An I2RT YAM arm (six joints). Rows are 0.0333 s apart.
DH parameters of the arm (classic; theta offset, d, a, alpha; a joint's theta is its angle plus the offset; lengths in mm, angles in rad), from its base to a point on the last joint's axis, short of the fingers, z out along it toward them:
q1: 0 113.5 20 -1.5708
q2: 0 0 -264 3.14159
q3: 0.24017 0 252.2 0
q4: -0.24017 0 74 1.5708
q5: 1.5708 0 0 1.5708
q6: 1.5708 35.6 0 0
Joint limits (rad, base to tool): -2.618..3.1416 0..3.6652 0..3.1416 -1.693..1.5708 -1.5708..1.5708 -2.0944..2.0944
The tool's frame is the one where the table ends.
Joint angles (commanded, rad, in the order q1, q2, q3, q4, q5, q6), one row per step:
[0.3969 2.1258 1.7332 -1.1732 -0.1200 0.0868]
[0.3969 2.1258 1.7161 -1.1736 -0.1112 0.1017]
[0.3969 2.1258 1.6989 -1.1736 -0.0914 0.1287]
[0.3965 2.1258 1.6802 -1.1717 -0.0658 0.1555]
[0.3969 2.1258 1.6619 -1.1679 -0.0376 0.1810]
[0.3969 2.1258 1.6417 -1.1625 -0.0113 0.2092]
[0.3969 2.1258 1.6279 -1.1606 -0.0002 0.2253]
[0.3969 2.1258 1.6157 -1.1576 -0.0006 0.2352]
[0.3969 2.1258 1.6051 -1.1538 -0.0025 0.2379]
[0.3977 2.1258 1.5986 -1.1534 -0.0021 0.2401]
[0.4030 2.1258 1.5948 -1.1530 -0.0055 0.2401]
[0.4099 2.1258 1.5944 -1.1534 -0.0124 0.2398]
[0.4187 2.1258 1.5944 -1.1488 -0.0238 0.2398]
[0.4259 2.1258 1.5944 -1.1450 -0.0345 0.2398]
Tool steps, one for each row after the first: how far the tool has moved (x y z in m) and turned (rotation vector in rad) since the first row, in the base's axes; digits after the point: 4 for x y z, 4 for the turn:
[-0.0023 -0.0013 -0.0043 -0.0156 0.0143 -0.0148]
[-0.0045 -0.0030 -0.0086 -0.0420 0.0248 -0.0413]
[-0.0066 -0.0050 -0.0132 -0.0736 0.0319 -0.0677]
[-0.0086 -0.0068 -0.0177 -0.1067 0.0348 -0.0916]
[-0.0109 -0.0087 -0.0226 -0.1384 0.0381 -0.1183]
[-0.0127 -0.0099 -0.0258 -0.1545 0.0445 -0.1333]
[-0.0144 -0.0106 -0.0287 -0.1589 0.0533 -0.1427]
[-0.0157 -0.0111 -0.0312 -0.1604 0.0603 -0.1450]
[-0.0169 -0.0113 -0.0327 -0.1637 0.0656 -0.1460]
[-0.0183 -0.0095 -0.0336 -0.1624 0.0697 -0.1407]
[-0.0196 -0.0069 -0.0337 -0.1569 0.0730 -0.1338]
[-0.0207 -0.0032 -0.0337 -0.1450 0.0736 -0.1258]
[-0.0216 -0.0001 -0.0337 -0.1340 0.0747 -0.1193]

